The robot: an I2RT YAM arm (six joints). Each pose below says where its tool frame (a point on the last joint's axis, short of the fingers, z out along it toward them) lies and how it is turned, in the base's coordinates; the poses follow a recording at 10 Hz.
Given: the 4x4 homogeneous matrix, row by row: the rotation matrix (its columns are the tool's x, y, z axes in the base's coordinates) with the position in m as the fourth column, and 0 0 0 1 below. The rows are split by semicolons.
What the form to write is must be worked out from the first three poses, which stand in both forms.
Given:
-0.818, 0.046, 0.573, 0.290; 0.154, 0.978, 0.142, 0.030; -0.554, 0.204, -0.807, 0.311; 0, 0, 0, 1
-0.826, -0.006, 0.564, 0.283; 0.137, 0.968, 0.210, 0.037; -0.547, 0.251, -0.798, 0.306; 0, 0, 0, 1
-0.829, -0.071, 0.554, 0.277; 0.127, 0.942, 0.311, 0.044; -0.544, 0.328, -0.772, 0.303; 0, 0, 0, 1
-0.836, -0.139, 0.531, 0.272; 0.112, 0.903, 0.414, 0.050; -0.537, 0.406, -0.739, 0.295; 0, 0, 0, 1
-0.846, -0.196, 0.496, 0.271; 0.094, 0.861, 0.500, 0.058; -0.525, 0.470, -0.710, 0.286; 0, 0, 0, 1
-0.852, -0.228, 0.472, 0.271; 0.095, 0.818, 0.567, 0.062; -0.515, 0.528, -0.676, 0.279; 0, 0, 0, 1
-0.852, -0.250, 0.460, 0.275; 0.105, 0.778, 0.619, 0.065; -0.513, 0.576, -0.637, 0.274; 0, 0, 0, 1
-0.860, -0.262, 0.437, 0.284; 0.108, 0.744, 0.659, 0.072; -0.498, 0.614, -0.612, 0.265; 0, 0, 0, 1
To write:
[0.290, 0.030, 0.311], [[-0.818, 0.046, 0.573], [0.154, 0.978, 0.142], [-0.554, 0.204, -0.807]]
[0.283, 0.037, 0.306], [[-0.826, -0.006, 0.564], [0.137, 0.968, 0.210], [-0.547, 0.251, -0.798]]
[0.277, 0.044, 0.303], [[-0.829, -0.071, 0.554], [0.127, 0.942, 0.311], [-0.544, 0.328, -0.772]]
[0.272, 0.050, 0.295], [[-0.836, -0.139, 0.531], [0.112, 0.903, 0.414], [-0.537, 0.406, -0.739]]
[0.271, 0.058, 0.286], [[-0.846, -0.196, 0.496], [0.094, 0.861, 0.500], [-0.525, 0.470, -0.710]]
[0.271, 0.062, 0.279], [[-0.852, -0.228, 0.472], [0.095, 0.818, 0.567], [-0.515, 0.528, -0.676]]
[0.275, 0.065, 0.274], [[-0.852, -0.250, 0.460], [0.105, 0.778, 0.619], [-0.513, 0.576, -0.637]]
[0.284, 0.072, 0.265], [[-0.860, -0.262, 0.437], [0.108, 0.744, 0.659], [-0.498, 0.614, -0.612]]

